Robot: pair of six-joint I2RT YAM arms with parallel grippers.
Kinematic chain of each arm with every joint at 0, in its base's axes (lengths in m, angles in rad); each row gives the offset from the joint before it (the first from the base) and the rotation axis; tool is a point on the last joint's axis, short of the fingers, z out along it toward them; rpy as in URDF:
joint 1: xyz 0 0 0.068 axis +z
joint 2: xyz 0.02 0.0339 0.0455 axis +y
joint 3: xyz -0.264 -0.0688 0 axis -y
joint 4: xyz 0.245 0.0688 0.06 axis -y
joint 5: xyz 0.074 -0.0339 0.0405 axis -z
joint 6: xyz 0.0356 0 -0.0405 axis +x
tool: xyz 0 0 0 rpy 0 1.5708 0
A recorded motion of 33 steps. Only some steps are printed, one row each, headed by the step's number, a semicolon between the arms.
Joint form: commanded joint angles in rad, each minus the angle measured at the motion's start. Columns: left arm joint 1, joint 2, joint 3, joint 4, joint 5, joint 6; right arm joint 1, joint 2, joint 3, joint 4, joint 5, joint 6.
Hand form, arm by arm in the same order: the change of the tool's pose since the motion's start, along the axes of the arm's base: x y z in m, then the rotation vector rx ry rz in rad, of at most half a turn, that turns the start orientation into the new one. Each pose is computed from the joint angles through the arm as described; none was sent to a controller.
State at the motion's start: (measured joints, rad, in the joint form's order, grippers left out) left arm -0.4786 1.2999 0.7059 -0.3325 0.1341 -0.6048; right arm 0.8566 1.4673 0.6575 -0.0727 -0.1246 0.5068
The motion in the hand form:
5: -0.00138 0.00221 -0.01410 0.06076 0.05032 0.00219; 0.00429 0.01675 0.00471 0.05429 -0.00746 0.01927
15: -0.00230 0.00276 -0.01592 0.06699 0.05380 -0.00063; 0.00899 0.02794 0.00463 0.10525 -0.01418 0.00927
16: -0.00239 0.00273 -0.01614 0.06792 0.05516 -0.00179; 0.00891 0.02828 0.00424 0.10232 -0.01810 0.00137
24: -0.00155 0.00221 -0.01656 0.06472 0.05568 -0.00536; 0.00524 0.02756 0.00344 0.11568 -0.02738 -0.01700
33: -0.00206 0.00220 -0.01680 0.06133 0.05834 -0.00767; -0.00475 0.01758 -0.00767 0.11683 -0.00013 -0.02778
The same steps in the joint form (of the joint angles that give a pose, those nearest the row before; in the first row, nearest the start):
5: 0.0017 0.0354 -0.0145 -0.0248 -0.0256 0.0173; 0.0243 0.0439 0.0447 0.0486 -0.0189 0.0232
15: 0.0017 0.0360 -0.0202 -0.0250 -0.0273 0.0218; 0.0353 0.0841 0.0652 0.1167 -0.0245 0.0578
16: 0.0015 0.0367 -0.0203 -0.0260 -0.0269 0.0227; 0.0374 0.0857 0.0648 0.1192 -0.0140 0.0619
24: 0.0019 0.0416 -0.0187 -0.0219 -0.0221 0.0242; 0.0477 0.0749 0.0439 0.1479 0.0054 0.0838
33: 0.0015 0.0404 -0.0205 -0.0220 -0.0175 0.0234; 0.0529 0.0527 -0.0267 0.1836 -0.0003 0.1103

